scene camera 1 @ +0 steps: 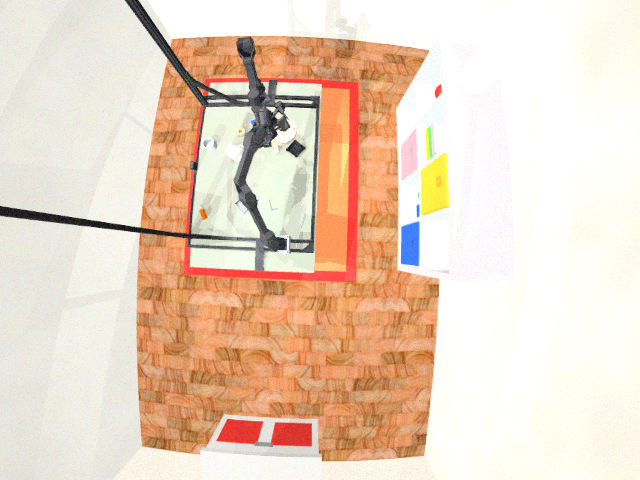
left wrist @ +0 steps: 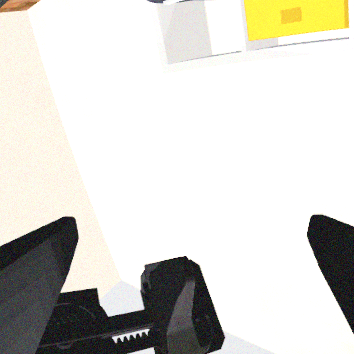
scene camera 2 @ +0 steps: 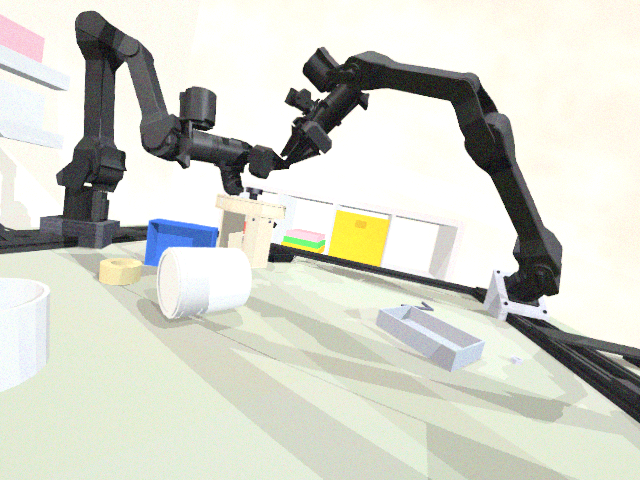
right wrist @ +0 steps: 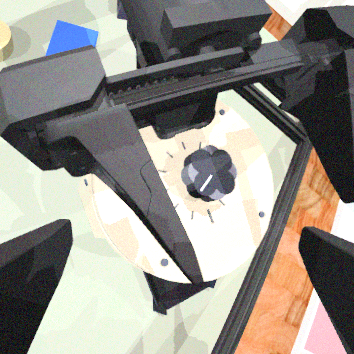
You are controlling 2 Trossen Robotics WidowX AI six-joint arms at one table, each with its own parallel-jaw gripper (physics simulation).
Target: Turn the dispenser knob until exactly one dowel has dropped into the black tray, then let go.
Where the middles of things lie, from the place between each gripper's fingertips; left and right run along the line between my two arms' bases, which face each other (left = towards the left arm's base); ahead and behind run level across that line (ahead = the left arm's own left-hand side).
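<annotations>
Counting from my right hand, the dark knob point(right wrist: 208, 173) is 6 cm to the left, 4 cm ahead and 10 cm below, and the dispenser point(scene camera 2: 225, 202) is likewise 6 cm to the left, 4 cm ahead and 10 cm below. The blue bin point(scene camera 2: 162, 233) is 14 cm to the left of my right hand, 11 cm behind it and 20 cm below it. As for the white cylinder point(scene camera 2: 190, 280), that's 26 cm behind my right hand, 4 cm to the left of it and 21 cm below it. Going by their middles, of the things named here the white cylinder is the farthest from my right hand.
My left hand is 5 cm to the right of the dark knob, 1 cm past it and 10 cm above it. The dispenser is 5 cm to the left of my left hand, 1 cm behind it and 10 cm below it. Counted from my left hand, the blue bin is 16 cm behind, 13 cm to the left and 20 cm below, while the white cylinder is 31 cm behind, 2 cm to the left and 21 cm below.
</annotations>
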